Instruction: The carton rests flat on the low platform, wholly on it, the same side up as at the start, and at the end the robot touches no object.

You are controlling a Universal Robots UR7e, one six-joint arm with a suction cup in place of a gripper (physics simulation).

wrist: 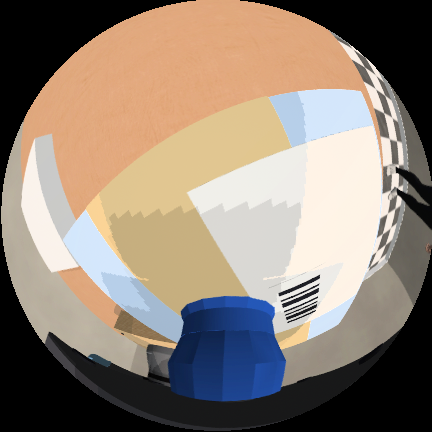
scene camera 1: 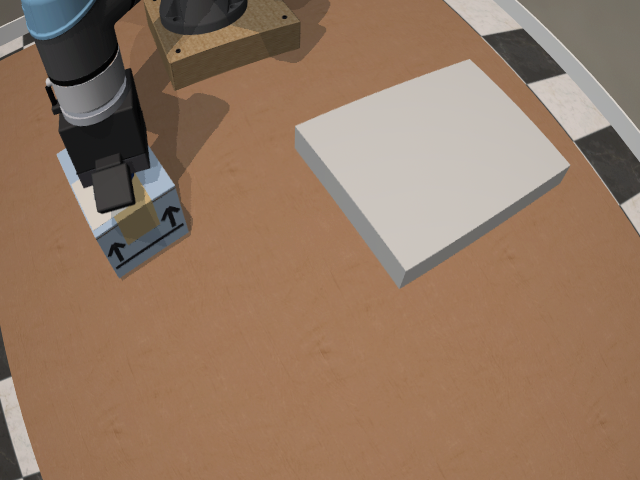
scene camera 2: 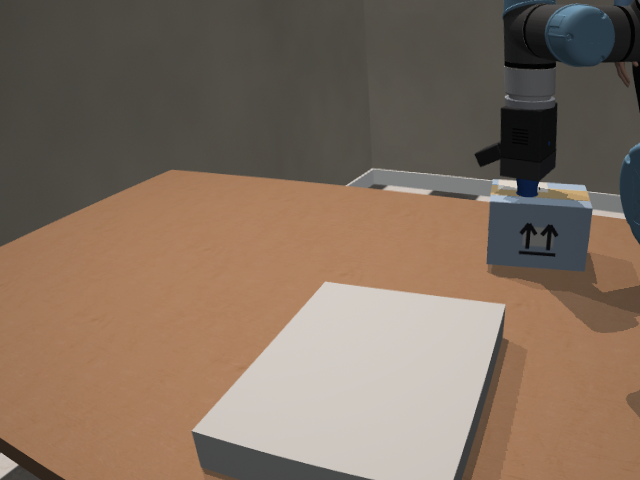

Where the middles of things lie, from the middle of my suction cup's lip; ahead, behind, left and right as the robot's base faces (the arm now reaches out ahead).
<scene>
The light blue carton [scene camera 2: 550,231] is 60 mm below my suction cup, 20 mm to the right of it and 20 mm behind it. Also, from my suction cup: low white platform [scene camera 2: 360,376]: 410 mm to the left, 100 mm below, 10 mm ahead.
</scene>
